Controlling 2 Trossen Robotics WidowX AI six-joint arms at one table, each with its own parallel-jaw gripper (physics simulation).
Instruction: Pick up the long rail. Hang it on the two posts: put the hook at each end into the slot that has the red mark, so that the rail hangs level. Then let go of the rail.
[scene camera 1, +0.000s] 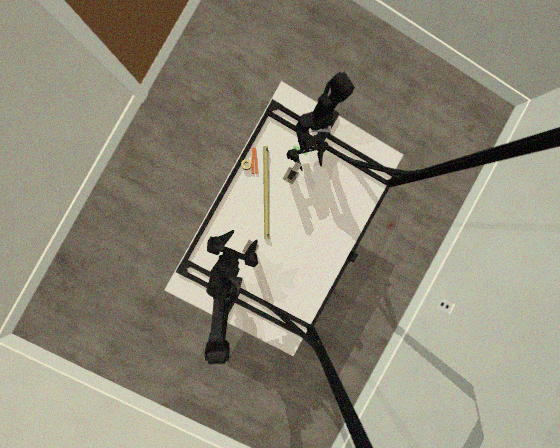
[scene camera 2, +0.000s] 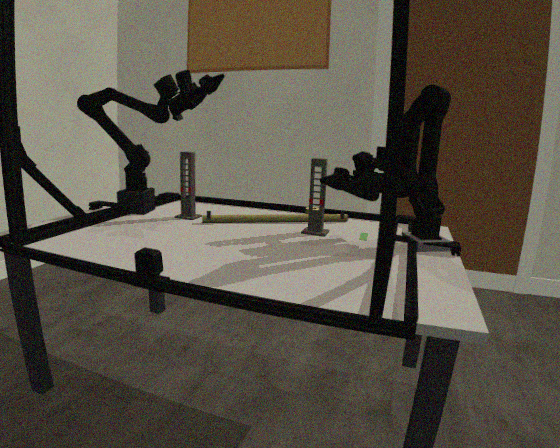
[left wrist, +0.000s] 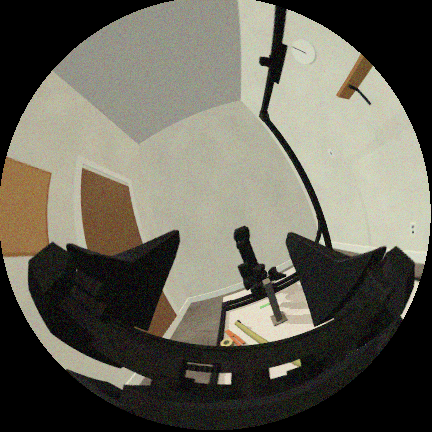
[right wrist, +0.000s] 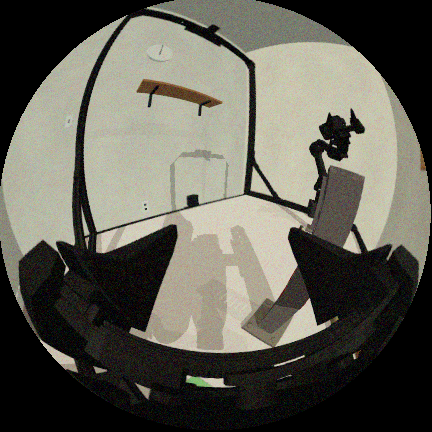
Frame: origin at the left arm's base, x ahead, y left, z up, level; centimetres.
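Where they show: left gripper, fingertip midpoint: (scene camera 1: 245, 235) (scene camera 2: 218, 79) (left wrist: 234, 237) (right wrist: 340, 110); right gripper, fingertip midpoint: (scene camera 1: 311, 168) (scene camera 2: 328, 183) (left wrist: 281, 280) (right wrist: 235, 231); left arm's base, origin of the base link: (scene camera 2: 136, 190); right arm's base, origin of the base link: (scene camera 1: 321, 122) (scene camera 2: 426, 236).
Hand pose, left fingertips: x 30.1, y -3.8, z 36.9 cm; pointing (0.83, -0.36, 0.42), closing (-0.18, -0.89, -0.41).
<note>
Each offset is from my left fingertips to the top centre of the thing.
The long yellow-green rail {dx +20.0, dy -3.3, dz -40.4 cm} (scene camera 1: 266, 192) (scene camera 2: 260, 219) (left wrist: 250, 331) lies flat on the table, with a small dark hook at each end. Two grey slotted posts stand upright, each with red marks low down: the left post {dx -9.4, dy -1.8, dz -23.1 cm} (scene camera 2: 192, 200) and the right post {dx +31.8, dy -13.8, dz -23.1 cm} (scene camera 2: 316, 220) (scene camera 1: 292, 174) (left wrist: 273, 300) (right wrist: 342, 200). My left gripper (scene camera 1: 244, 237) (scene camera 2: 222, 76) is open and empty, high above the table near the left post. My right gripper (scene camera 1: 311, 166) (scene camera 2: 324, 180) (right wrist: 235, 231) is open and empty beside the right post's upper part, above table height. Neither touches the rail.
Orange-handled pliers {dx +34.6, dy +6.1, dz -43.2 cm} (scene camera 1: 254, 161) (left wrist: 235, 337) and a tape roll {dx +31.6, dy +9.5, dz -41.9 cm} (scene camera 1: 242, 164) lie beside the rail, near the table's edge. A small green piece {dx +45.7, dy -15.6, dz -44.4 cm} (scene camera 2: 364, 236) (right wrist: 200, 382) lies near the right arm's base. A black frame (scene camera 2: 250, 299) runs round the table, with upright bars.
</note>
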